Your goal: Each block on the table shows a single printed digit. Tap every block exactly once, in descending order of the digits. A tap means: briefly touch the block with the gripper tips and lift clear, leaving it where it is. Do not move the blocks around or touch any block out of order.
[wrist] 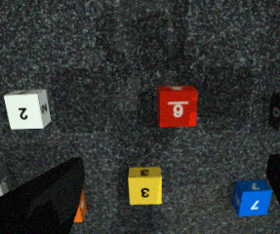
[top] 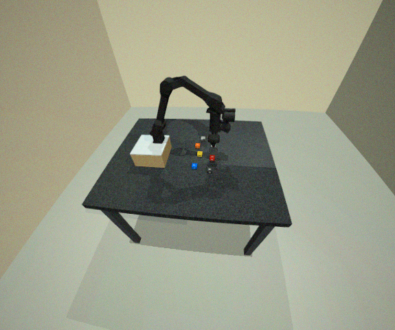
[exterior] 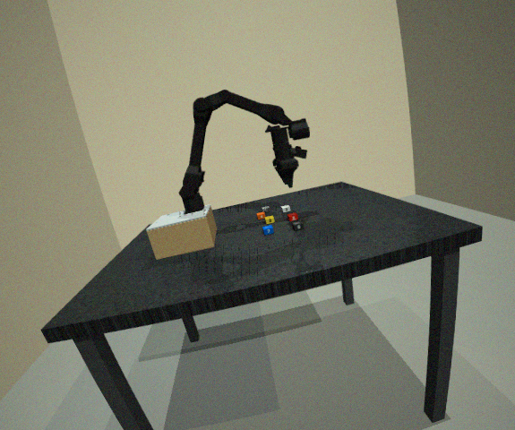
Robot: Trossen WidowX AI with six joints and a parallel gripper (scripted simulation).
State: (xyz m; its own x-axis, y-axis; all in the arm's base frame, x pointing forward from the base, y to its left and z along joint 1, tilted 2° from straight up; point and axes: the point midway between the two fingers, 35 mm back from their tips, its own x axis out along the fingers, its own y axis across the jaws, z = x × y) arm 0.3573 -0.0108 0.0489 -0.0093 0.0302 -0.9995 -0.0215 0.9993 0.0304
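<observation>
Now: the blue block 110 mm below my gripper tip, 110 mm behind it and 100 mm to the right of it. Also, from my gripper tip: red block (110 mm below, 10 mm to the right, 10 mm behind); then white block (120 mm to the left, 110 mm below, 10 mm behind); then yellow block marked 3 (110 mm below, 90 mm behind, 10 mm to the left).
</observation>
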